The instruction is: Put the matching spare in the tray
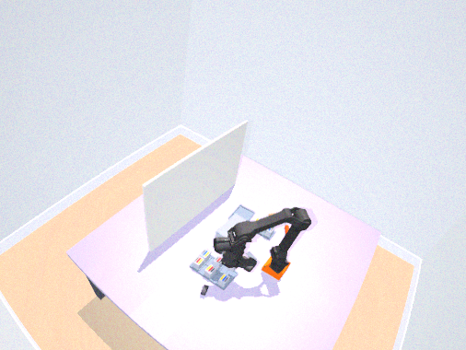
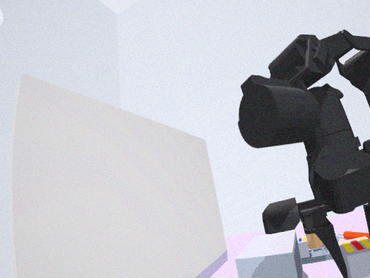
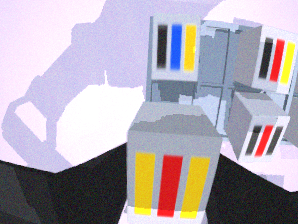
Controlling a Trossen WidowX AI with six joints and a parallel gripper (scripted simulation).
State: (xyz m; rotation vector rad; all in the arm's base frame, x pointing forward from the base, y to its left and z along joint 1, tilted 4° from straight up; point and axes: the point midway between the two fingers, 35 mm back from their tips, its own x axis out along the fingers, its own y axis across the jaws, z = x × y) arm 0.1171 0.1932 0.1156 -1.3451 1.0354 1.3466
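My gripper tip is 16 cm short of the grey mounted unit, 15 cm to the left of it and 4 cm above it. Round my gripper tip: grey spare block 2 cm above; holder 33 cm to the right, 10 cm ahead, 9 cm below; white wall panel 40 cm ahead, 13 cm above, 12 cm to the right.
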